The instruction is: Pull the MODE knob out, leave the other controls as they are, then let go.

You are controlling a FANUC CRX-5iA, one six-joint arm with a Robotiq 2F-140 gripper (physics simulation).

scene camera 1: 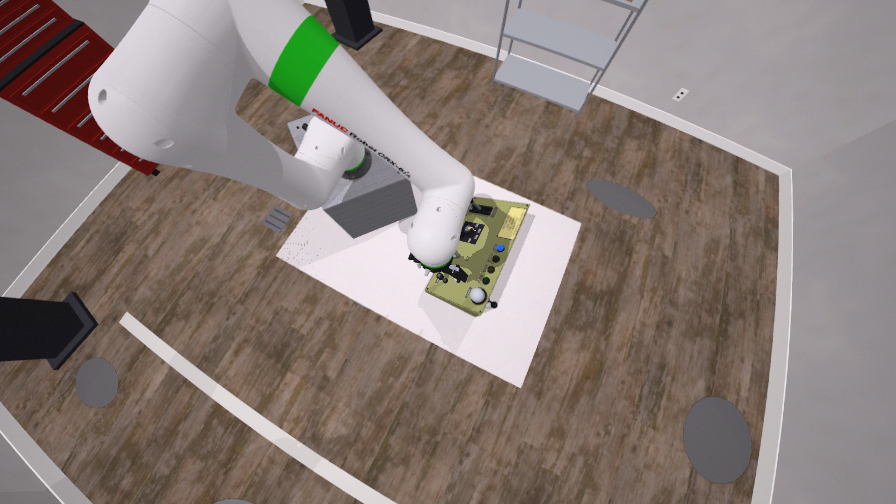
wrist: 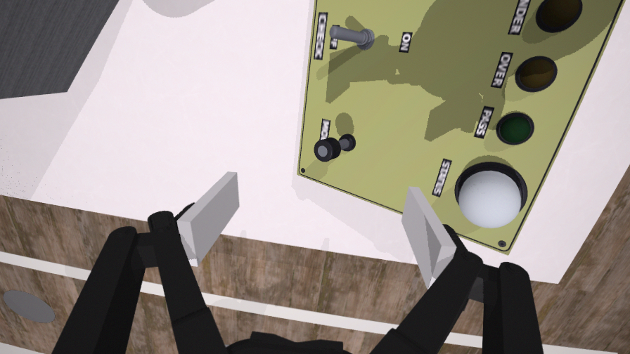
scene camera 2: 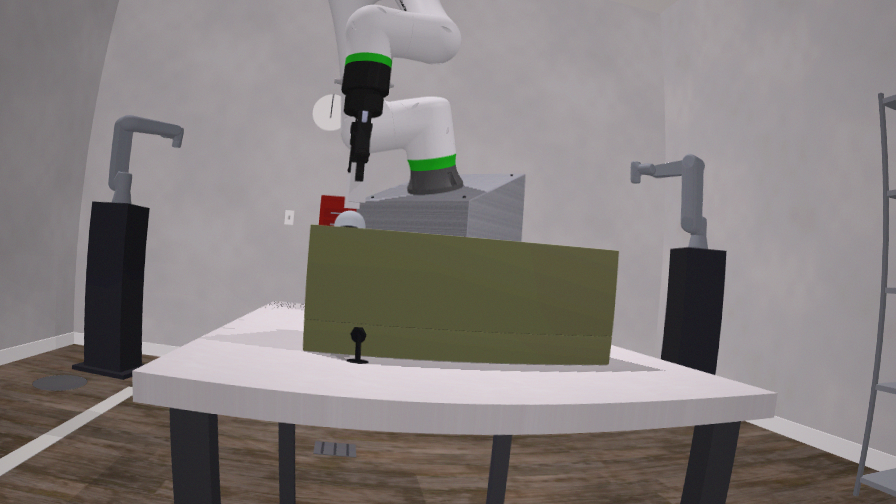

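Observation:
The MODE knob (scene camera 1: pixel 440 276) (wrist: pixel 327 150) has a round black head on a thinner grey stem. It stands out from its black collar near the corner of the olive control panel (scene camera 1: pixel 457 299) (scene camera 2: pixel 460 294) (wrist: pixel 380 167), beside its partly covered label. Its shadow falls on the panel. The knob does not show in scene camera 2, where the panel's side faces the view. My gripper (scene camera 1: pixel 440 268) (scene camera 2: pixel 358 173) (wrist: pixel 320 197) is wide open and empty. It is above the panel, with a gap below the fingertips in scene camera 2. In the wrist view the knob lies beyond the fingertips, untouched.
A grey toggle switch (wrist: pixel 350 35) stands near the knob, leaning toward the CHECK label. The white STATUS dome (scene camera 1: pixel 477 295) (scene camera 2: pixel 349 219) (wrist: pixel 490 200) and the green PASS lamp (wrist: pixel 515 128) are on the same panel. The panel stands on a white table (scene camera 1: pixel 538 300) (scene camera 2: pixel 438 391).

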